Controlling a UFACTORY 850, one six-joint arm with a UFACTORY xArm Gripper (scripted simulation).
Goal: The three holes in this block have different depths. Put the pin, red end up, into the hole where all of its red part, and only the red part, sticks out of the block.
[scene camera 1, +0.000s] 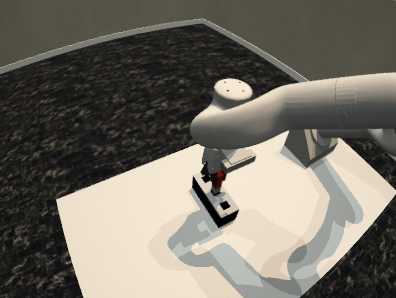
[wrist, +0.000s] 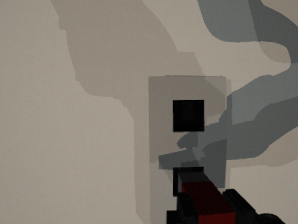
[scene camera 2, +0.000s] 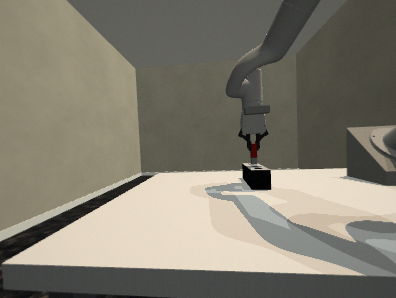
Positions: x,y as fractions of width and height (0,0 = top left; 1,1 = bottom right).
Scene:
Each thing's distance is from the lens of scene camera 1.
black block (scene camera 1: 0.56,0.70): 0.80 m

